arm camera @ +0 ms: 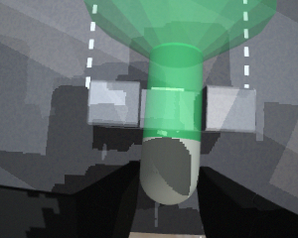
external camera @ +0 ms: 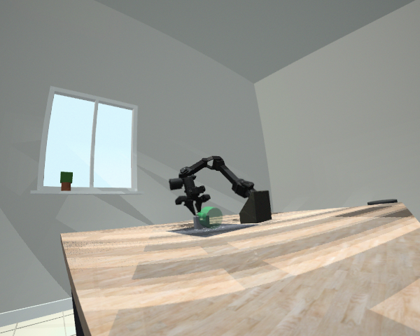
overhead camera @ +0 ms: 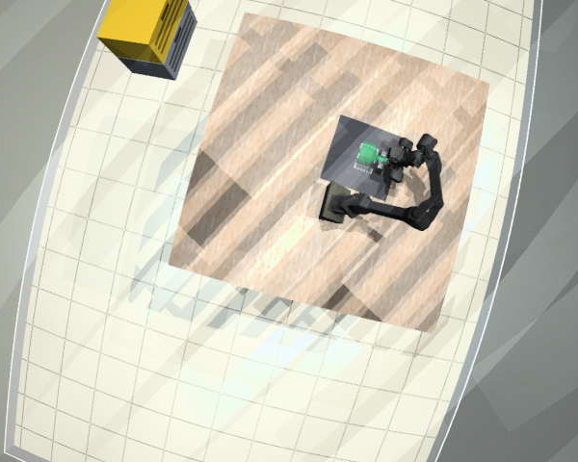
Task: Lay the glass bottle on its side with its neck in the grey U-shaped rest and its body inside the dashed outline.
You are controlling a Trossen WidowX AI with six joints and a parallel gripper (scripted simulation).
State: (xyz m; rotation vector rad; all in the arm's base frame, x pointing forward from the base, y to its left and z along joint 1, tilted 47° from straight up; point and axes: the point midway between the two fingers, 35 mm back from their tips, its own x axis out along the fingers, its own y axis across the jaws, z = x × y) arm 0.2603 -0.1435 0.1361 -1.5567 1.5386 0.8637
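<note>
Now: gripper tip 50 mm to the right of the green glass bottle and 10 mm above it. Also, from my gripper tip: dark mat 110 mm to the left, 70 mm below.
</note>
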